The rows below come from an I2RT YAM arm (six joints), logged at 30 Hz.
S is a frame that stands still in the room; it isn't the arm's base.
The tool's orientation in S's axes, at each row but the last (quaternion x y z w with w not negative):
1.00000, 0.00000, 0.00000, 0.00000
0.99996, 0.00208, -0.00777, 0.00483
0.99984, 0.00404, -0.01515, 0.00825
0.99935, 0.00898, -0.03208, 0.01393
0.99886, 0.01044, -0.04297, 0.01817
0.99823, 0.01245, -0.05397, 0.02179
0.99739, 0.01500, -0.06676, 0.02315
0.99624, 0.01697, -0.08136, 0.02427
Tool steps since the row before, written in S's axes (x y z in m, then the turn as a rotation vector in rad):
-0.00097, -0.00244, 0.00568, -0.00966, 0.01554, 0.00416
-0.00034, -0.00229, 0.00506, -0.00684, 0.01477, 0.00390
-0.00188, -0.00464, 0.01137, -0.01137, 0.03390, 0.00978
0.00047, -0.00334, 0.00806, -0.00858, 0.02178, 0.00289
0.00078, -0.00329, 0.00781, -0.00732, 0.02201, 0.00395
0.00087, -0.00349, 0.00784, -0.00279, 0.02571, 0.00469
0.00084, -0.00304, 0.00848, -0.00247, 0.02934, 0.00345
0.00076, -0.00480, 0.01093, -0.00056, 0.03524, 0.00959
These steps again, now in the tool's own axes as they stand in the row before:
-0.00097, 0.00244, -0.00568, -0.00966, -0.01554, -0.00416
-0.00043, 0.00234, -0.00503, -0.00684, -0.01476, -0.00394
-0.00226, 0.00481, -0.01123, -0.01140, -0.03383, -0.00999
-0.00011, 0.00357, -0.00798, -0.00838, -0.02185, -0.00295
0.00004, 0.00358, -0.00772, -0.00721, -0.02201, -0.00413
-0.00006, 0.00384, -0.00772, -0.00270, -0.02556, -0.00551
-0.00038, 0.00344, -0.00836, -0.00212, -0.02922, -0.00450
-0.00117, 0.00532, -0.01065, -0.00106, -0.03476, -0.01116

